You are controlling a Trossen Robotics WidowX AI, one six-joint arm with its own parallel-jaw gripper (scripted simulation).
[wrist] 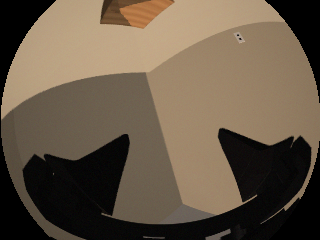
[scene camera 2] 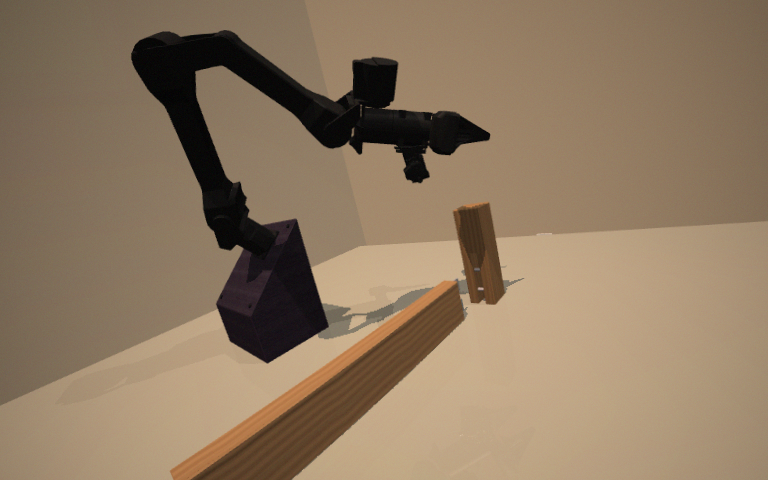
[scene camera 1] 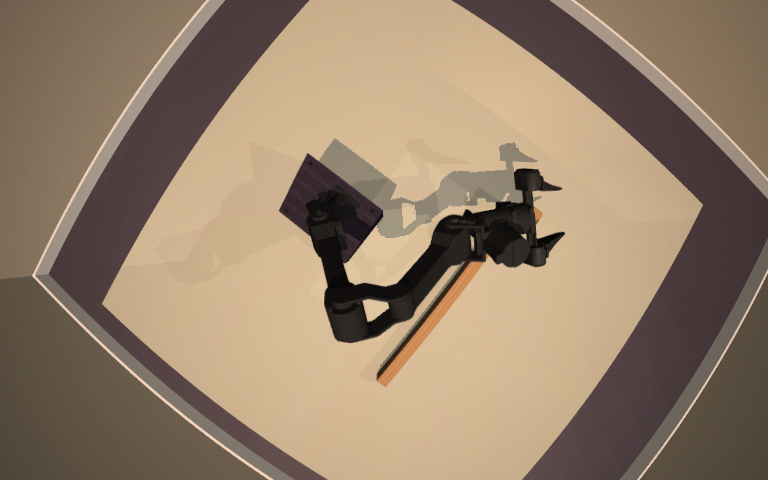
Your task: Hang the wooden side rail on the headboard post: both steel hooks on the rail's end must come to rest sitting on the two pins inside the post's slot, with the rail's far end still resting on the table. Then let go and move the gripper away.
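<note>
My gripper (scene camera 2: 479,135), also visible at (wrist: 175,136) and (scene camera 1: 562,210), is open and holds nothing. There is a wooden side rail (scene camera 2: 294,429), which I can see at (scene camera 1: 442,304) too, though in the wrist view the rail is out of frame. I see a headboard post (scene camera 2: 476,237) as well.
</note>
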